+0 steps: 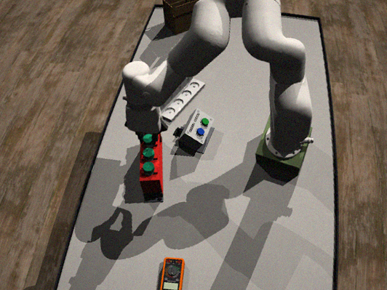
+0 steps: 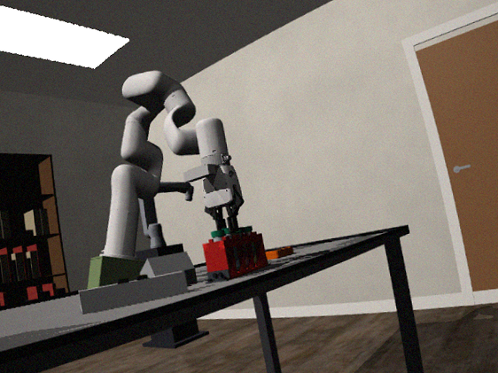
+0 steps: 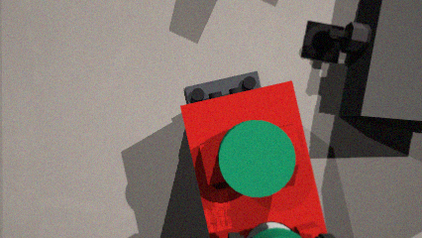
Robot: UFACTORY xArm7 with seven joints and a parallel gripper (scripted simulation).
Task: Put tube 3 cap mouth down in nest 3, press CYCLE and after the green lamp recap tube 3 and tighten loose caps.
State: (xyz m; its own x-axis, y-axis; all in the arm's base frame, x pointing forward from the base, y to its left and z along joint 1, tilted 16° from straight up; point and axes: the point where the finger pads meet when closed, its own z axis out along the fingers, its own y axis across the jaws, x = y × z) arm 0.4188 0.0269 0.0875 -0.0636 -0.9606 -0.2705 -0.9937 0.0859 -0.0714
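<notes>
The blue key is 150 mm behind my hand, 90 mm to the right of it and 60 mm below it. From my hand the other things lie so: key housing: 140 mm behind, 110 mm to the right, 80 mm below; green key: 160 mm behind, 130 mm to the right, 60 mm below; orange multimeter: 120 mm behind, 410 mm to the left, 120 mm below.
</notes>
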